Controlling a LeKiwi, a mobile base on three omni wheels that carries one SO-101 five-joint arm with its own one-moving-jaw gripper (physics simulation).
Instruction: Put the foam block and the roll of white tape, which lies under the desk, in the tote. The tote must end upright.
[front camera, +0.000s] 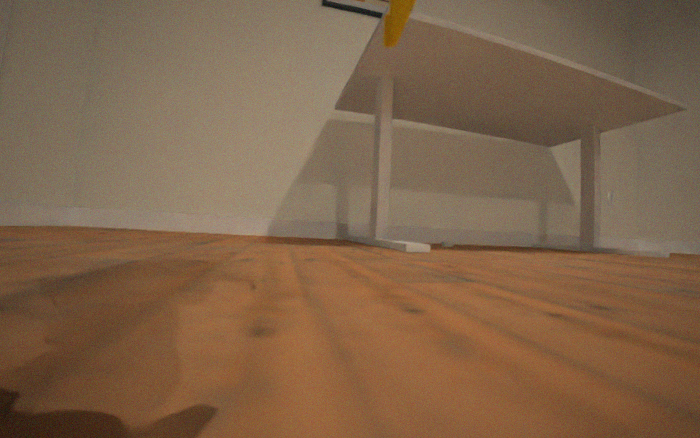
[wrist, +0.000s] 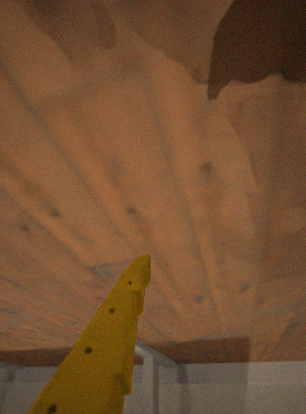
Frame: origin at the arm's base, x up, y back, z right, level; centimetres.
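Seen in the pictures: hand, tool point: (front camera: 384, 34) (wrist: 150, 266).
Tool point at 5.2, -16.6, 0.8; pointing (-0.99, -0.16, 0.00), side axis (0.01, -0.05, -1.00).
Note:
Offsets run from my tool point to a thing's top centre, as dx, dy, dz. "spot": to the spot under its first point. Level surfaces: height alone.
My gripper (front camera: 392, 38) (wrist: 144, 261) is open and empty; one yellow notched jaw shows, and the moving jaw is out of the wrist picture. It is held up above the floor. The desk @[dx +55.4] (front camera: 490, 85) stands ahead and to the right in the front view. A small pale thing @[-11.7, -127.9, +45.1] (front camera: 447, 243), perhaps the roll of white tape, lies low on the floor under the desk, just right of the near leg's foot; it is too small and blurred to be certain. The foam block and the tote do not show in either view.
The desk's near leg (front camera: 382, 160) (wrist: 151, 385) stands on a long pale foot (front camera: 412, 246) (wrist: 157, 354). The far leg @[spot: +20.4, -137.9, +127.7] (front camera: 590, 188) is at the right. A wall with a pale baseboard (front camera: 154, 220) runs behind. Shadows fall on the wooden floor @[dx -14.1] (front camera: 387, 361) (wrist: 125, 165).

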